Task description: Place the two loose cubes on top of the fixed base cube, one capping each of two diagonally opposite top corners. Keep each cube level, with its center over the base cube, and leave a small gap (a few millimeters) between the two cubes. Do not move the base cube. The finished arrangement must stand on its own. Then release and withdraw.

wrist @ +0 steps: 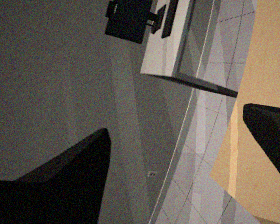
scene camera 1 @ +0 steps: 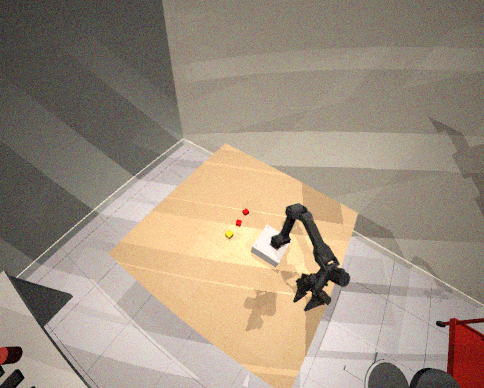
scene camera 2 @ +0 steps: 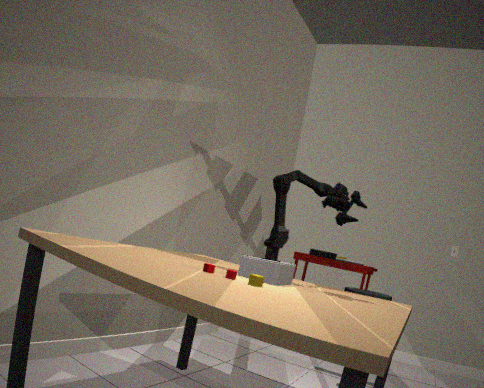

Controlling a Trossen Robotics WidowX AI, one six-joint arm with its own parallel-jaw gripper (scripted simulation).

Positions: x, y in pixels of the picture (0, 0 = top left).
Scene:
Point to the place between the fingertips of my gripper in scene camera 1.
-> At 298, 306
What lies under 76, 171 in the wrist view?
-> My gripper.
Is my gripper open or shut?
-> Open.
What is my gripper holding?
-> Nothing.

